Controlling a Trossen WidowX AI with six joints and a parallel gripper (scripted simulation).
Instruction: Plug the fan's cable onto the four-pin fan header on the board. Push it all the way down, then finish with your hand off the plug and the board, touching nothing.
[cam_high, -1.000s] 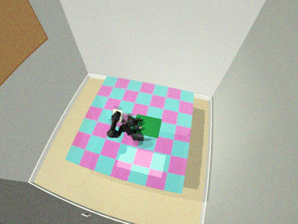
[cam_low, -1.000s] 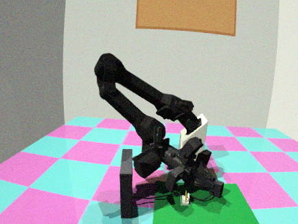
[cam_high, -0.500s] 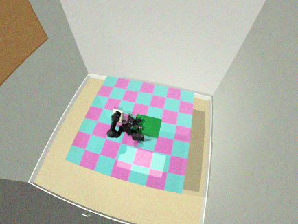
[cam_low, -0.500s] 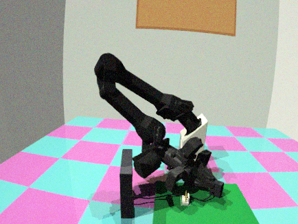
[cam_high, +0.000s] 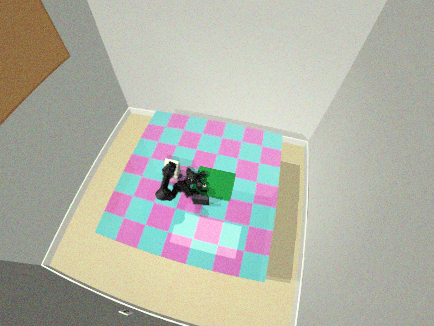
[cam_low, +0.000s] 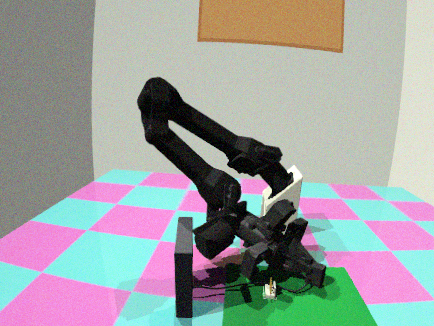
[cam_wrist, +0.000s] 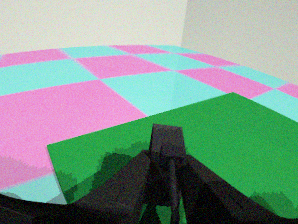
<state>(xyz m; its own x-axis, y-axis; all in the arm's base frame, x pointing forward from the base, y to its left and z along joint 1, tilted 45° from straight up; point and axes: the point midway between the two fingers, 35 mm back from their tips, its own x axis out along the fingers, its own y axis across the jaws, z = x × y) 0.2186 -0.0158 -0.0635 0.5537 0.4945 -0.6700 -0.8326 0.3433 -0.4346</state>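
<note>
Right now the black plug is 10 mm below my gripper tip. From my gripper tip the other things lie so: black fan: 70 mm ahead, 210 mm to the right, 20 mm above; then green board: 100 mm ahead, 20 mm to the right, 50 mm below; then white four-pin fan header: 40 mm ahead, 80 mm to the right, 40 mm below.
</note>
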